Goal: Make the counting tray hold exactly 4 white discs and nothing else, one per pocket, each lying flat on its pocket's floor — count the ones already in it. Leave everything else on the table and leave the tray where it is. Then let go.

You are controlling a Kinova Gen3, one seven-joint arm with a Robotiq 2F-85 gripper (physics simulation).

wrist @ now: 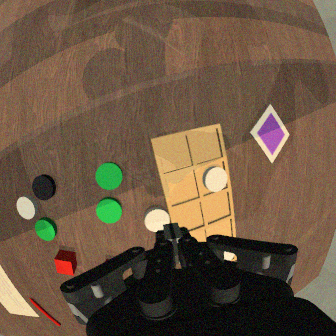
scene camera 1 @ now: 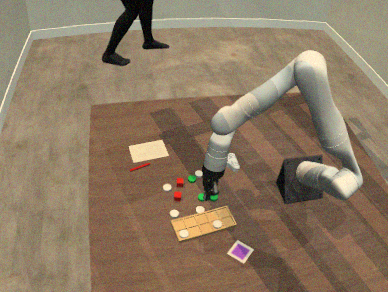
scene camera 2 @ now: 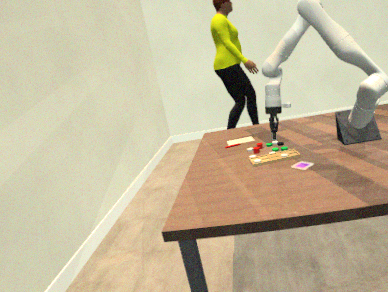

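The wooden counting tray [scene camera 1: 200,229] [wrist: 170,150] holds two white discs, one [scene camera 1: 184,233] near its left end and one [scene camera 1: 217,224] [wrist: 215,179] toward its right. Another white disc [scene camera 1: 200,209] [wrist: 157,220] lies on the table close beside the tray's back edge. More white discs [scene camera 1: 174,213] [scene camera 1: 167,187] [scene camera 1: 199,173] lie on the table; the last also shows in the wrist view, where this white disc [wrist: 26,207] is at the far left. My gripper [scene camera 1: 209,198] [scene camera 2: 274,139] [wrist: 170,232] is shut and empty, above the table behind the tray; its fingers hide part of the tray in the wrist view.
Green discs [wrist: 109,176] [wrist: 109,210] [wrist: 45,229] and a black disc [wrist: 43,187] lie behind the tray. Red cubes [scene camera 1: 180,182] [scene camera 1: 177,196], a red stick [scene camera 1: 140,167] and a paper sheet [scene camera 1: 148,151] are farther left. A purple tile [scene camera 1: 240,251] [wrist: 270,133] lies in front.
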